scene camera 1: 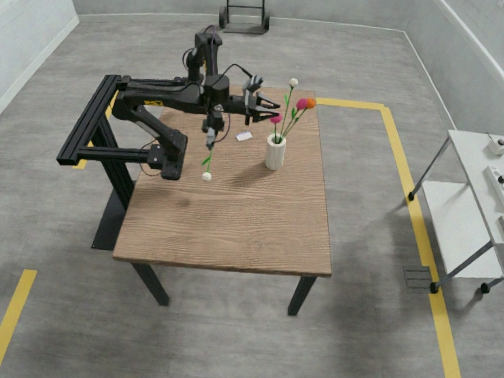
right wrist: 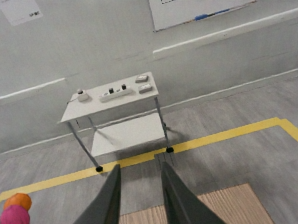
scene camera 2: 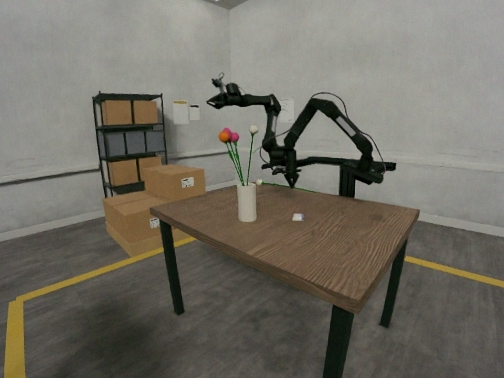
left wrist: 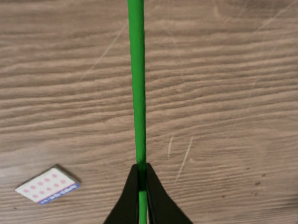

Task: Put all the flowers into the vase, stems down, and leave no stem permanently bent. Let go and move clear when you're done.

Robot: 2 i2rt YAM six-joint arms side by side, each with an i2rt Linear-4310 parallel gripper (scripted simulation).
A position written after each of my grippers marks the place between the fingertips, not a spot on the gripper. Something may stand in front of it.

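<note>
Through the left wrist camera I see my left gripper [left wrist: 141, 169] and a small white card [left wrist: 54, 182]. My right gripper [right wrist: 141, 169] is visible to me too, though in the right wrist view the card is out of frame. I also see my right gripper [scene camera 1: 279, 110].
</note>
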